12 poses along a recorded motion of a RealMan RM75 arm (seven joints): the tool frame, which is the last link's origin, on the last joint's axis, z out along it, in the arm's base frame.
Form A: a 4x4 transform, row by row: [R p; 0 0 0 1], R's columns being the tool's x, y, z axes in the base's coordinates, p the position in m. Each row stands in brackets.
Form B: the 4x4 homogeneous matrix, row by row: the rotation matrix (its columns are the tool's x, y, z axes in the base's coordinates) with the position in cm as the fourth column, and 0 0 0 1 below. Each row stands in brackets. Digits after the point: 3 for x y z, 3 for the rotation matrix.
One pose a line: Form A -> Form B
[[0.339 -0.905 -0.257 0.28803], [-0.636 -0.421 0.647 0.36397], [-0.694 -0.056 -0.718 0.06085], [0 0 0 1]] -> [[0.339 -0.905 -0.257 28.803], [-0.636 -0.421 0.647 36.397], [-0.694 -0.056 -0.718 6.085], [0 0 0 1]]
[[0.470 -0.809 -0.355 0.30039], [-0.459 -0.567 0.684 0.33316], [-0.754 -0.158 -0.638 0.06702], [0 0 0 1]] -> [[0.470 -0.809 -0.355 30.039], [-0.459 -0.567 0.684 33.316], [-0.754 -0.158 -0.638 6.702], [0 0 0 1]]
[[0.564 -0.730 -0.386 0.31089], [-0.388 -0.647 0.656 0.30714], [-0.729 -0.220 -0.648 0.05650], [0 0 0 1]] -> [[0.564 -0.730 -0.386 31.089], [-0.388 -0.647 0.656 30.714], [-0.729 -0.220 -0.648 5.650], [0 0 0 1]]
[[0.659 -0.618 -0.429 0.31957], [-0.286 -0.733 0.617 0.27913], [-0.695 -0.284 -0.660 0.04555], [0 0 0 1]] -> [[0.659 -0.618 -0.429 31.957], [-0.286 -0.733 0.617 27.913], [-0.695 -0.284 -0.660 4.555], [0 0 0 1]]
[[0.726 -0.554 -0.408 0.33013], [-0.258 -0.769 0.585 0.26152], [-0.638 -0.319 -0.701 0.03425], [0 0 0 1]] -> [[0.726 -0.554 -0.408 33.013], [-0.258 -0.769 0.585 26.152], [-0.638 -0.319 -0.701 3.425], [0 0 0 1]]
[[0.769 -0.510 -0.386 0.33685], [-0.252 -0.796 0.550 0.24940], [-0.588 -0.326 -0.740 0.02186], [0 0 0 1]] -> [[0.769 -0.510 -0.386 33.685], [-0.252 -0.796 0.550 24.940], [-0.588 -0.326 -0.740 2.186], [0 0 0 1]]
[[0.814 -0.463 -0.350 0.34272], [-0.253 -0.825 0.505 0.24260], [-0.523 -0.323 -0.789 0.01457], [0 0 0 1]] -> [[0.814 -0.463 -0.350 34.272], [-0.253 -0.825 0.505 24.260], [-0.523 -0.323 -0.789 1.457], [0 0 0 1]]
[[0.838 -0.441 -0.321 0.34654], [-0.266 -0.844 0.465 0.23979], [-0.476 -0.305 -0.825 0.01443], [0 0 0 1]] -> [[0.838 -0.441 -0.321 34.654], [-0.266 -0.844 0.465 23.979], [-0.476 -0.305 -0.825 1.443], [0 0 0 1]]
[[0.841 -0.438 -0.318 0.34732], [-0.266 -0.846 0.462 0.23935], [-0.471 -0.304 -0.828 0.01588], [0 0 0 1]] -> [[0.841 -0.438 -0.318 34.732], [-0.266 -0.846 0.462 23.935], [-0.471 -0.304 -0.828 1.588], [0 0 0 1]]
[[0.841 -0.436 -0.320 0.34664], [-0.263 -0.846 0.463 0.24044], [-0.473 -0.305 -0.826 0.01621], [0 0 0 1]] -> [[0.841 -0.436 -0.320 34.664], [-0.263 -0.846 0.463 24.044], [-0.473 -0.305 -0.826 1.621], [0 0 0 1]]
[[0.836 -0.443 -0.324 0.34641], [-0.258 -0.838 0.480 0.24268], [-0.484 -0.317 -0.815 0.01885], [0 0 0 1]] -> [[0.836 -0.443 -0.324 34.641], [-0.258 -0.838 0.480 24.268], [-0.484 -0.317 -0.815 1.885], [0 0 0 1]]
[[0.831 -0.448 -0.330 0.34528], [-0.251 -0.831 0.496 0.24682], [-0.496 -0.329 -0.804 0.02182], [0 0 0 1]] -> [[0.831 -0.448 -0.330 34.528], [-0.251 -0.831 0.496 24.682], [-0.496 -0.329 -0.804 2.182], [0 0 0 1]]
